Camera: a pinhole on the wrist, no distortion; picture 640 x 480 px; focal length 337.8 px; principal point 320.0 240.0 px. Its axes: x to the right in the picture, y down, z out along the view. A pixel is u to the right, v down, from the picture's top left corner.
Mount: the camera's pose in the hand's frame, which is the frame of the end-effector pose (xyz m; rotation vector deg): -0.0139 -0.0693 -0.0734 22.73 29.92 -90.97
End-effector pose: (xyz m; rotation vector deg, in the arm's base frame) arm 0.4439 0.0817 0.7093 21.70 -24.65 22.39
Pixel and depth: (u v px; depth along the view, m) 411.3 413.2 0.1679
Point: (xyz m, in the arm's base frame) 0.5867 -0.0852 0.7193
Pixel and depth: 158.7 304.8 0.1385
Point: 0.4812 -0.0219 0.7605
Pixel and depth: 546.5 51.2 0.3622
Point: 0.4288 -0.4256 0.5808
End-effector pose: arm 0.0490 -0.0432 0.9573 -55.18 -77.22 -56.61
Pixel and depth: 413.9 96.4 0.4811
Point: -0.4487 0.0835 0.7497
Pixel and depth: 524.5 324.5 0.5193
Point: -0.5989 -0.0697 1.0658
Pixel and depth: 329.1 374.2 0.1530
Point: -0.1176 -0.0491 1.0098
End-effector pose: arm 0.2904 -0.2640 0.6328 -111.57 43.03 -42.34
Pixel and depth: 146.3 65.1 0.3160
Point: 0.4368 0.0396 0.5697
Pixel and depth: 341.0 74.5 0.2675
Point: 0.3675 0.0066 0.7418
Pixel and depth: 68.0 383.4 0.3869
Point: 0.7151 -0.1854 0.5496
